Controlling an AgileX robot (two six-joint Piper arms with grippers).
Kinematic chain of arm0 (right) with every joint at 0, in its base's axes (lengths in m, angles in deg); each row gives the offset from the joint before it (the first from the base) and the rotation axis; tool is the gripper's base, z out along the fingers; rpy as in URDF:
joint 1: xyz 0 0 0.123 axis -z
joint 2: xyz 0 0 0 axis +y
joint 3: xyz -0.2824 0 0.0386 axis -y
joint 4: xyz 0.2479 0 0.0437 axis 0.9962 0 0.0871
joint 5: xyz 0 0 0 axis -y
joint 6: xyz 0.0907 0 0.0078 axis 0.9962 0 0.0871
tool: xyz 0 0 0 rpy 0 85 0
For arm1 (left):
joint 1: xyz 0 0 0.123 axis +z
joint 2: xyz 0 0 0 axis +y
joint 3: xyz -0.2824 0 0.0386 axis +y
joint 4: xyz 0.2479 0 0.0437 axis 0.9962 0 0.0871
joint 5: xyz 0 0 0 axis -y
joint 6: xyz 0.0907 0 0.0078 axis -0.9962 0 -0.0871
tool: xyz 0 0 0 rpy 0 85 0
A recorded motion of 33 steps. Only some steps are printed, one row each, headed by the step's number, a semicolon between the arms.
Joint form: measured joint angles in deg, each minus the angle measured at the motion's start. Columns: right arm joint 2, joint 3, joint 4, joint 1, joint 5, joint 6; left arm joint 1, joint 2, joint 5, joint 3, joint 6, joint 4.
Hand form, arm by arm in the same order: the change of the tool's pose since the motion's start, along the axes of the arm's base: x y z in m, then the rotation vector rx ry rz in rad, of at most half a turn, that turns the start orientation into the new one. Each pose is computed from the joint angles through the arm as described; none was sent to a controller.
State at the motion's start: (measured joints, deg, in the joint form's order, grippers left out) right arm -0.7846 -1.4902 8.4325 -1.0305 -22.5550 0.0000; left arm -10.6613 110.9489 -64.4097 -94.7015 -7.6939 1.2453
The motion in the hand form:
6: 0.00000 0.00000 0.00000 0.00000 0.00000 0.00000; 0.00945 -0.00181 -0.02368 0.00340 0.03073 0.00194
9: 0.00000 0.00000 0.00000 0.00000 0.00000 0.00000; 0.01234 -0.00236 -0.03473 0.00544 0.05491 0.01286
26: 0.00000 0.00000 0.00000 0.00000 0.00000 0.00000; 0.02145 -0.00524 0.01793 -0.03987 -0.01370 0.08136
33: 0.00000 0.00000 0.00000 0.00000 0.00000 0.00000; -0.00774 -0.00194 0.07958 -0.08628 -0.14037 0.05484
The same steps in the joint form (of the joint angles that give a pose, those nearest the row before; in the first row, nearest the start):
6: 0.00 0.00 0.00 0.00 0.00 0.00; 0.02 3.35 1.58 0.00 0.10 -0.11
9: 0.00 0.00 0.00 0.00 0.00 0.00; 0.02 4.86 1.70 0.00 0.75 -0.11
26: 0.00 0.00 0.00 0.00 0.00 0.00; 0.02 4.41 -5.42 -10.97 4.59 -0.94
33: 0.00 0.00 0.00 0.00 0.00 0.00; 0.02 -4.29 -6.14 -10.67 3.12 -2.37

